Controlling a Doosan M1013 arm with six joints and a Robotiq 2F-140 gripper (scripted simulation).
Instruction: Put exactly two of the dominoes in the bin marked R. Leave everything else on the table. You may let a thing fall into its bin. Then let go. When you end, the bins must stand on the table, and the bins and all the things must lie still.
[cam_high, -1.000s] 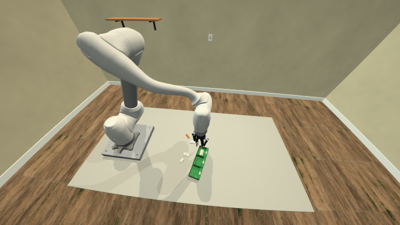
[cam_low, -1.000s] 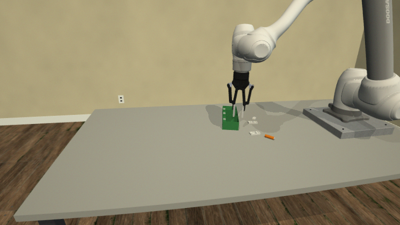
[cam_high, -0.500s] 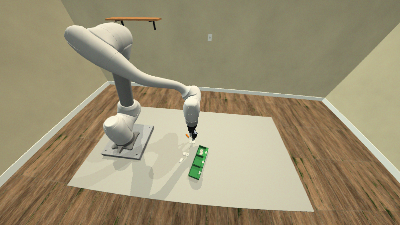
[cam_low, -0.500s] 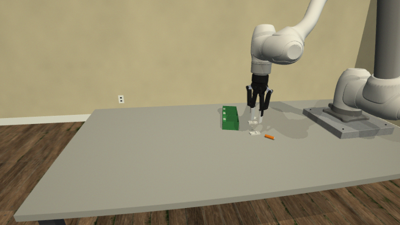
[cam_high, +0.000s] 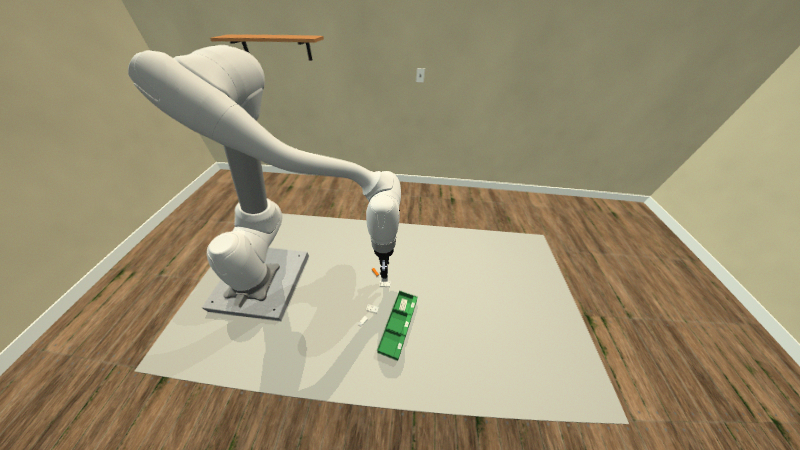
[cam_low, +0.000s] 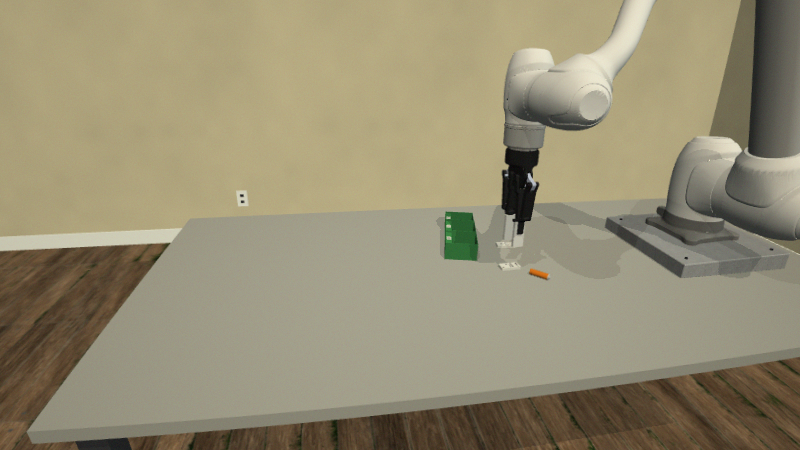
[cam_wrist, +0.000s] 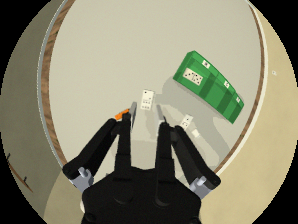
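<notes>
Now: hand 9 cm short of the white domino, 10 cm to the left of it and 9 cm above it. The rest, counted from my hand: white block 8 cm behind, 18 cm to the right, 10 cm below; orange cylinder 5 cm behind, 6 cm to the left, 9 cm below.
</notes>
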